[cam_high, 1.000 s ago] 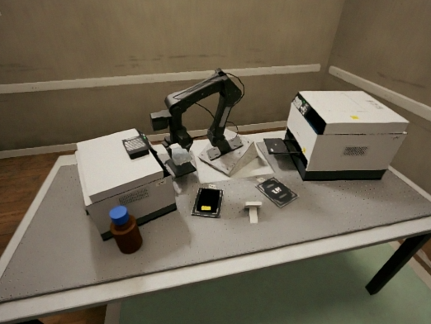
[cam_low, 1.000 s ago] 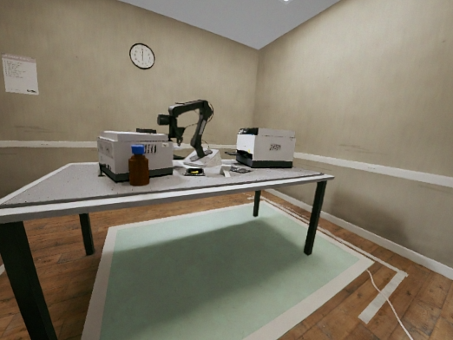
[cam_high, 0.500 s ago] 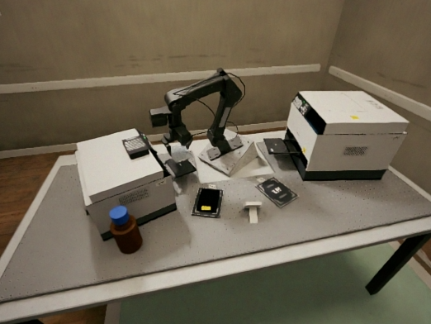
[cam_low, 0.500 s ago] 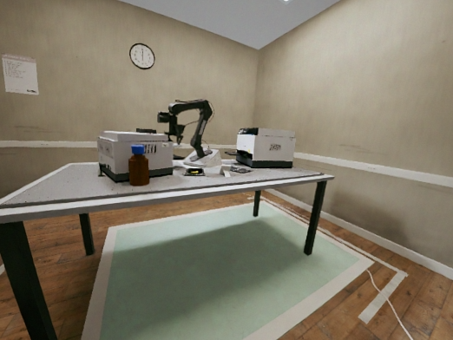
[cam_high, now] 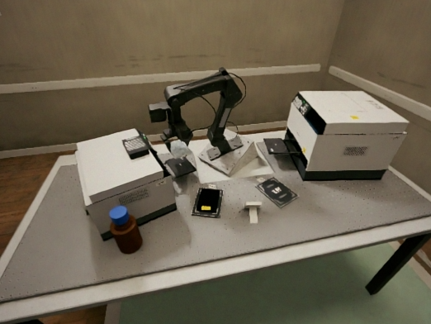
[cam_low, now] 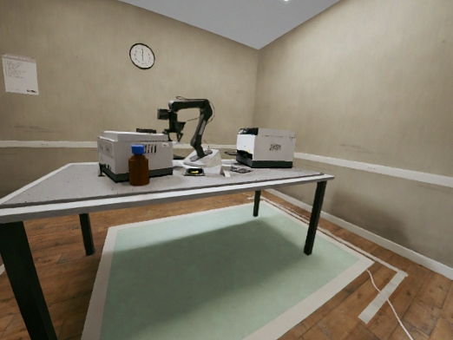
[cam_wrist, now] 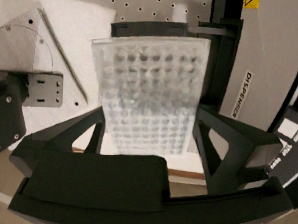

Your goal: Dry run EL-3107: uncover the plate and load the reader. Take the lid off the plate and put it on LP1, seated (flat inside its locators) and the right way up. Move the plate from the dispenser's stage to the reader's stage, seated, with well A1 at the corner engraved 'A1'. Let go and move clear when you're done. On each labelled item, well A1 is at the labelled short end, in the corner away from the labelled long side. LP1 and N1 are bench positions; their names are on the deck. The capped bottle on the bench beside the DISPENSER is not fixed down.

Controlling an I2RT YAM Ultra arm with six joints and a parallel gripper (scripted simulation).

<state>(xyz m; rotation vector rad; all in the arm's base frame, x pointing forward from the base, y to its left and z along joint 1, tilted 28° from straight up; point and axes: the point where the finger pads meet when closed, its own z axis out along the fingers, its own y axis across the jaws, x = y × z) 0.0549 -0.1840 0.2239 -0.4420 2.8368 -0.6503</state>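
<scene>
Right now my hand is right at the clear well plate. Round my hand: lid 210 mm ahead, 160 mm below, 80 mm to the left; brown capped bottle 320 mm ahead, 250 mm to the right, 70 mm below; LP1 pad 210 mm ahead, 170 mm below, 80 mm to the left.
</scene>
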